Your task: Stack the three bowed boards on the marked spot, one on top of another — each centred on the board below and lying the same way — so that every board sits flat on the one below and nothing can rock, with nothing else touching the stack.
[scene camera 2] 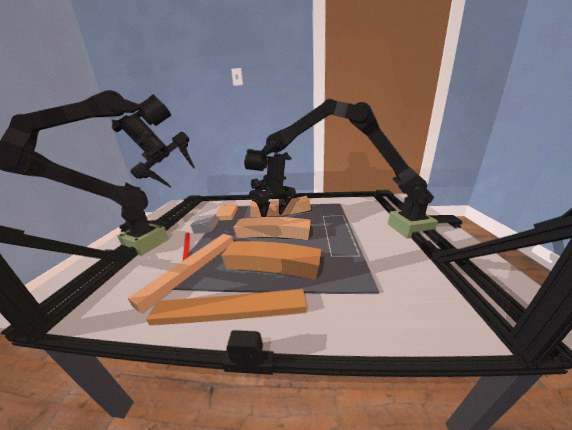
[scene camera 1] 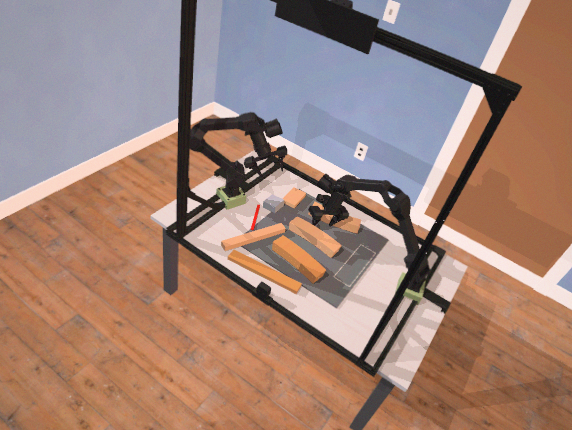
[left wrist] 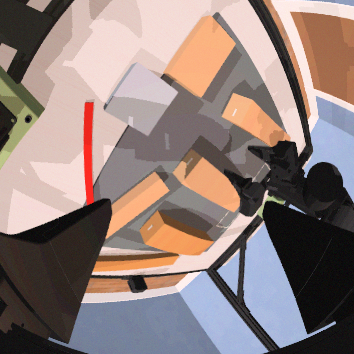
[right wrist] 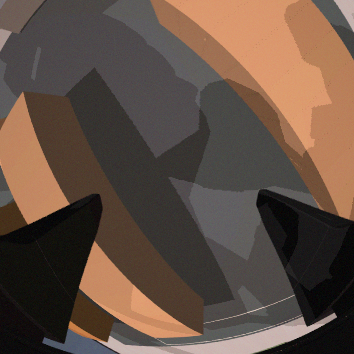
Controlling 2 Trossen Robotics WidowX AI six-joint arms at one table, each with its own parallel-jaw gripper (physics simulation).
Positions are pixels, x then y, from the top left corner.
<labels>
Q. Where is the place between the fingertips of my right gripper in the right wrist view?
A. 180,199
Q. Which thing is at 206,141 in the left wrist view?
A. A white outlined rectangle.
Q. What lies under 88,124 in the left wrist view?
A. A red stick.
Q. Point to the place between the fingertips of my right gripper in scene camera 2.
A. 272,216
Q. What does my left gripper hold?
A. Nothing.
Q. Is my left gripper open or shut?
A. Open.
</labels>
